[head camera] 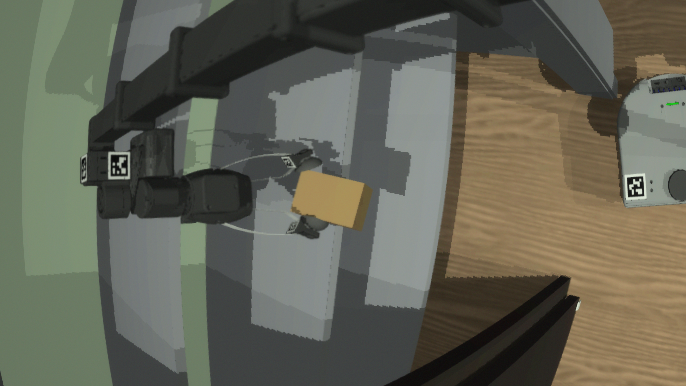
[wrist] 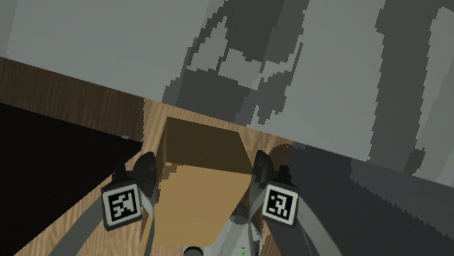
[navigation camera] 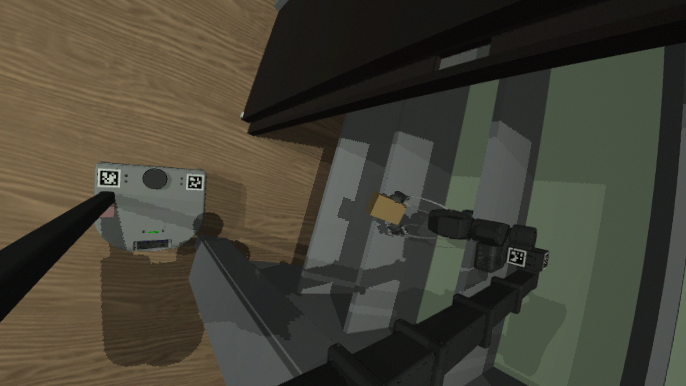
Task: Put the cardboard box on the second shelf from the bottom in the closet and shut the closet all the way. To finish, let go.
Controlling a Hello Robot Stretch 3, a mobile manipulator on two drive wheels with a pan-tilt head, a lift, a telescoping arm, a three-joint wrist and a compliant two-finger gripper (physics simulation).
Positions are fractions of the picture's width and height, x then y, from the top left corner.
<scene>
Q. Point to a cardboard box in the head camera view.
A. At 0.49,0.52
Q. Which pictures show my gripper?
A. The head camera view, the wrist view and the navigation camera view: all of them.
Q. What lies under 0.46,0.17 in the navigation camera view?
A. A dark closet door.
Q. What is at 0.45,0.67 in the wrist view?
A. A cardboard box.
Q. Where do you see a dark closet door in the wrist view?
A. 0.13,0.64
</scene>
